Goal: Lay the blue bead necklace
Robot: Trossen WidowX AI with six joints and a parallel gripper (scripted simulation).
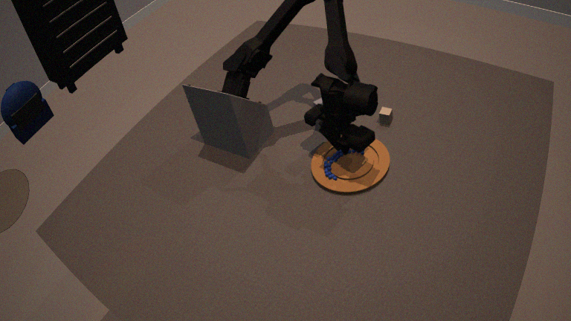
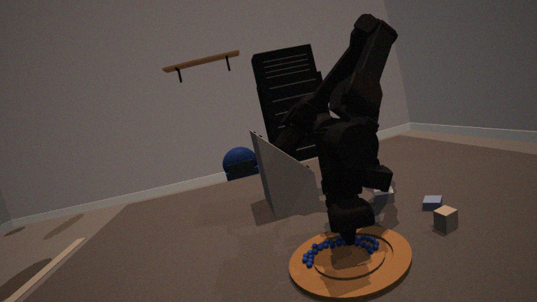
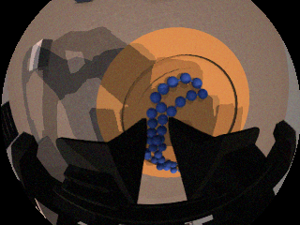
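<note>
My gripper tip is now 170 mm to the right of the tan cube and 40 mm short of it. Also, from my gripper tip: white block (150 mm behind, 140 mm to the left); then pale blue block (210 mm to the left, 50 mm behind, 10 mm below).
</note>
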